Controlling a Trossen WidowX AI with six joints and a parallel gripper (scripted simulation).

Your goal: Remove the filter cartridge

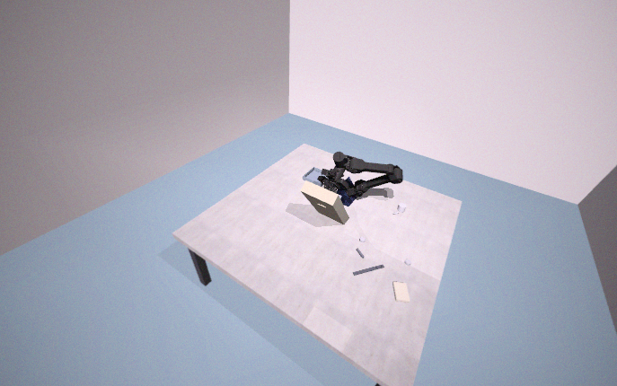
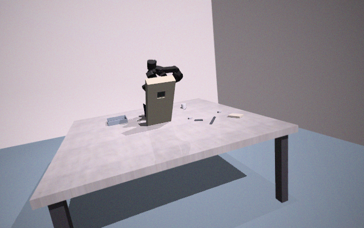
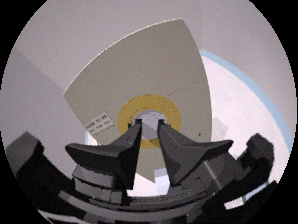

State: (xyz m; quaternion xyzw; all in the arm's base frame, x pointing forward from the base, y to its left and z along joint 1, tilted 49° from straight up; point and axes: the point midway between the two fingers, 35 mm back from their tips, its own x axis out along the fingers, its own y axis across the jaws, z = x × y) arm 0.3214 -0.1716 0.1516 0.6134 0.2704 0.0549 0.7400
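My gripper tip is now 1 cm short of the round cartridge and 1 cm above it. The rest, counted from my gripper tip: beige service panel: 4 cm behind, 8 cm below; then blue-grey tray: 42 cm behind, 29 cm to the right, 25 cm below.
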